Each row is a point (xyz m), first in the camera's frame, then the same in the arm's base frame.
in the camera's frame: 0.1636 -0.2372 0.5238
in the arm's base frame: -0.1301 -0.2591 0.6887
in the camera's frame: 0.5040 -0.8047 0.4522
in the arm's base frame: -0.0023 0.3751 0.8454
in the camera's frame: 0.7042 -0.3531 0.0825
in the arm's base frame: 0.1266 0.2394 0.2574
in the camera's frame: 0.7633 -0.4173 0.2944
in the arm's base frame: -0.0627 0.3174 0.3604
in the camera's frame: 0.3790 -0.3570 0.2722
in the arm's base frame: 0.0626 -0.0084 0.5336
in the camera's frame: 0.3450 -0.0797 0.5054
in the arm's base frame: -0.2201 -0.2278 0.4674
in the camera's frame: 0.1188 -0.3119 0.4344
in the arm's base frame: -0.0127 -0.2391 0.7263
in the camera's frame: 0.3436 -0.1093 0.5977
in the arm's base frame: -0.2933 -0.2130 0.5292
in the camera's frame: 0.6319 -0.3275 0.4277
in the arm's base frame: -0.1672 0.1541 0.4347
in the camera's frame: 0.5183 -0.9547 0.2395
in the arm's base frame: 0.2295 0.4943 0.8453
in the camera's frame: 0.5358 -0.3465 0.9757
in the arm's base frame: -0.6216 0.0724 0.7458
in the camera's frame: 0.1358 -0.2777 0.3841
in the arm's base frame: 0.0164 -0.2471 0.6708
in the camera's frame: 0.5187 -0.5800 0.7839
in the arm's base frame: -0.3729 0.2228 0.8302
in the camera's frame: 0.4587 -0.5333 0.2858
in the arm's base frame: 0.0785 0.1677 0.6133
